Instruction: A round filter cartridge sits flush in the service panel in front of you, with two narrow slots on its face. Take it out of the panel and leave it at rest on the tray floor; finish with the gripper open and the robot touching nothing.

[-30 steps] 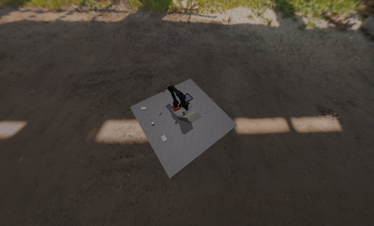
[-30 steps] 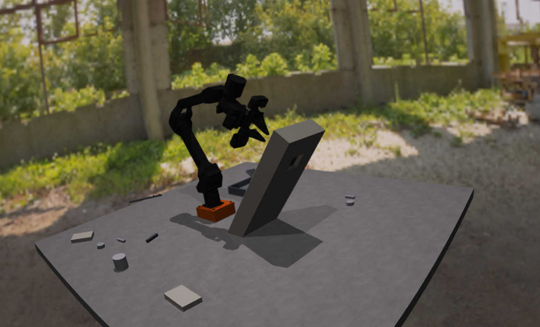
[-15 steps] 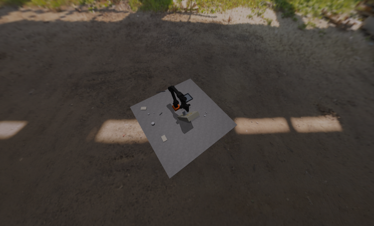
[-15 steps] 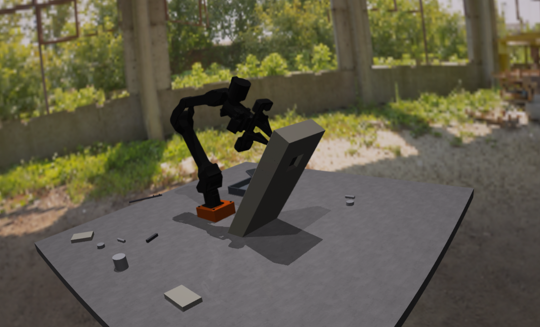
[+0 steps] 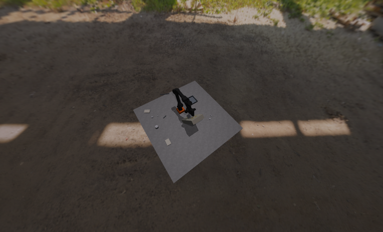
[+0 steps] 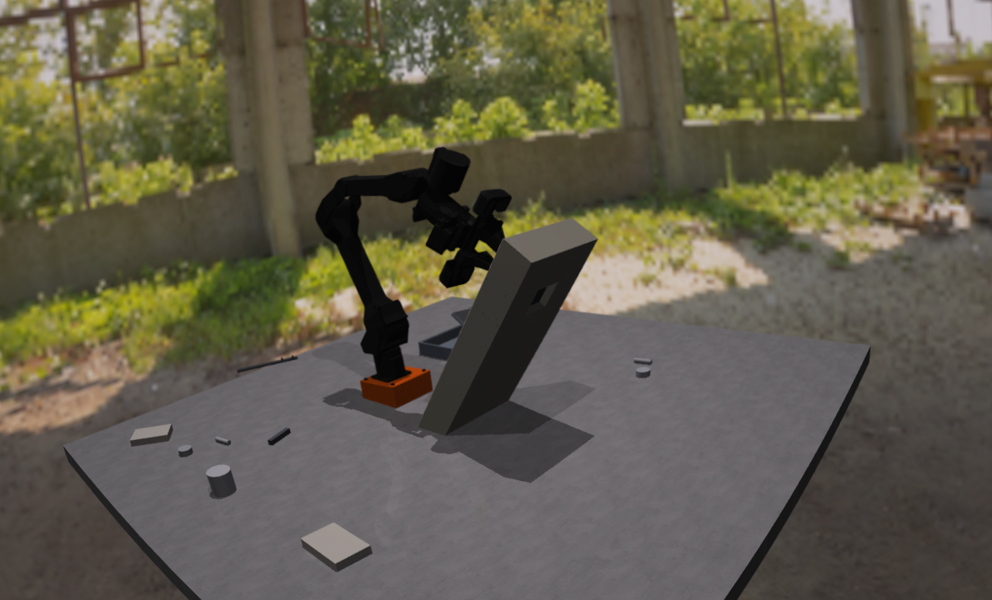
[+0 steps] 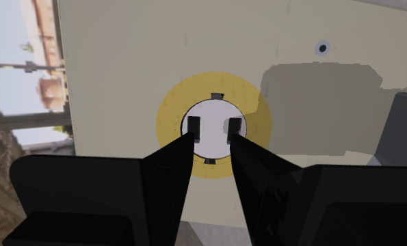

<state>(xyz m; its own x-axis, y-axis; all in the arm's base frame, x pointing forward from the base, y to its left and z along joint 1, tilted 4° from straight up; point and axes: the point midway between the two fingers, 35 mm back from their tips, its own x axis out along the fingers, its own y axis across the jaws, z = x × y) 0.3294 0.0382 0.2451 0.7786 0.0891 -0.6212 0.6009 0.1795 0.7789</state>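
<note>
My gripper tip is 20 mm short of the grey round filter cartridge and 20 mm above it. The rest, counted from my gripper tip: dark rod (340 mm behind, 320 mm to the right, 280 mm below); grey bracket (70 mm behind, 10 mm to the right, 110 mm below); blue-grey tray (430 mm behind, 230 mm to the left, 280 mm below).
</note>
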